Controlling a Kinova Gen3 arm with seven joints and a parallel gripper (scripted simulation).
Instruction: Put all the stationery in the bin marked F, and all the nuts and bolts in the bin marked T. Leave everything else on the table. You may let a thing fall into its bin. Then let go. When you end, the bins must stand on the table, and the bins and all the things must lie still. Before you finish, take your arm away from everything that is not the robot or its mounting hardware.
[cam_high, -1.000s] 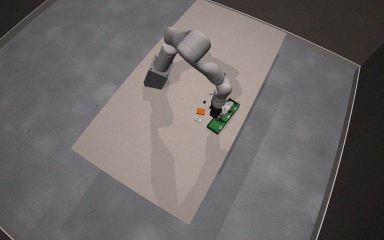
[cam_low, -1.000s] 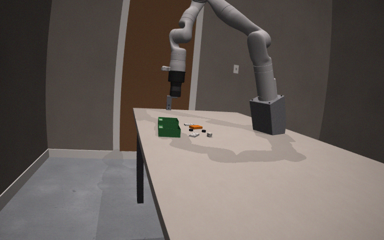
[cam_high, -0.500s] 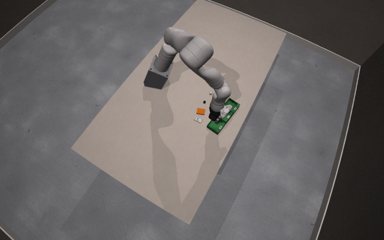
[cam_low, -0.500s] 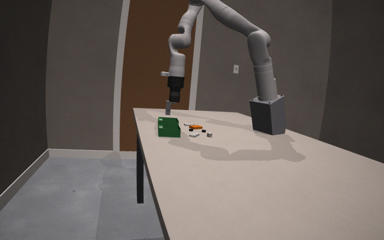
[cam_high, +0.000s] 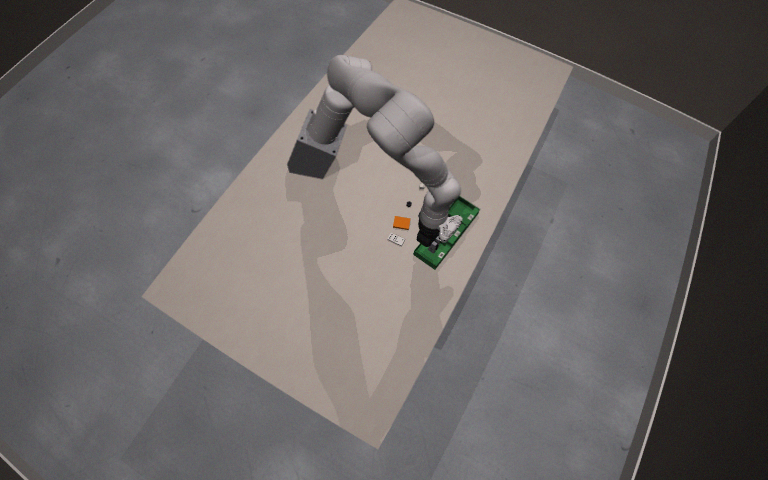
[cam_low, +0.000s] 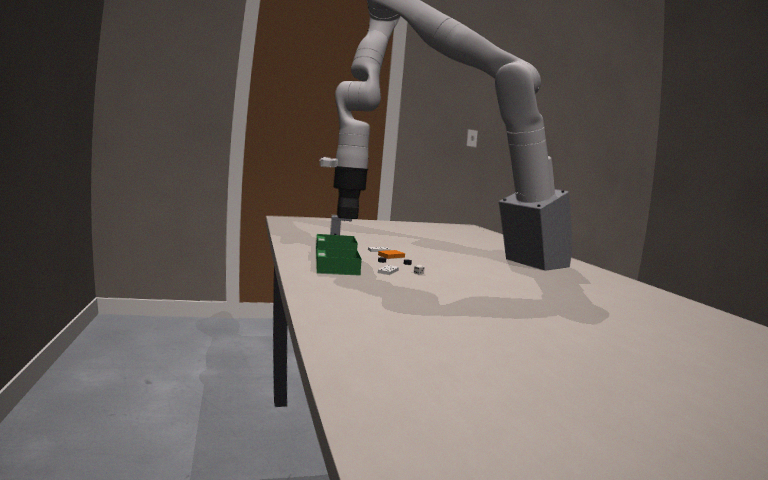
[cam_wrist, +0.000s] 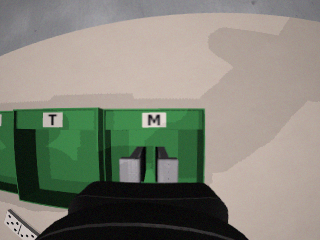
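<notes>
My hand is 8 cm to the right of the green three-compartment bin, 1 cm short of it and 1 cm above it. Round my hand: orange flat block: 13 cm behind, 3 cm to the left, 3 cm below; then die: 19 cm to the left, 14 cm behind, 3 cm below.
</notes>
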